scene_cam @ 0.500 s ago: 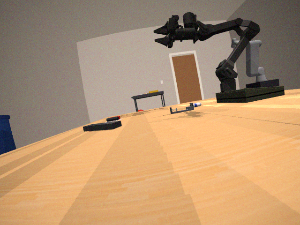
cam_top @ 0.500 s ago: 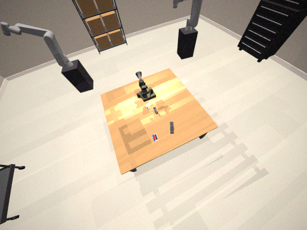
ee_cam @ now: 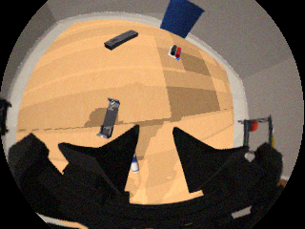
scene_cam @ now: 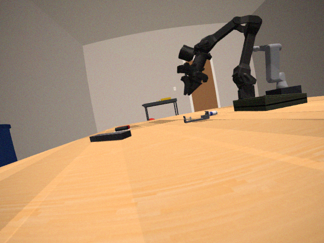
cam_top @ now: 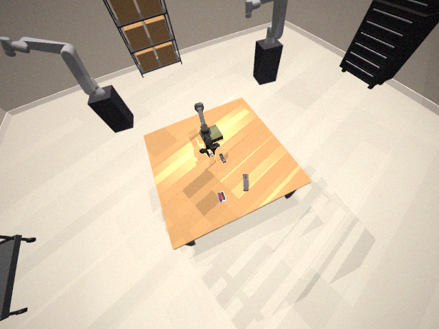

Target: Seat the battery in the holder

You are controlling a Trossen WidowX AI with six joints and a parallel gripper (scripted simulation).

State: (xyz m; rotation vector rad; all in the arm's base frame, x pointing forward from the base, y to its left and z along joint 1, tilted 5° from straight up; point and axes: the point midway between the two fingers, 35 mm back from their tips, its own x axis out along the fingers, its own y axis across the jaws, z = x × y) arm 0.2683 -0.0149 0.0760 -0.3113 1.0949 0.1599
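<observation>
My gripper tip is 110 mm above the battery and 100 mm past it.
</observation>
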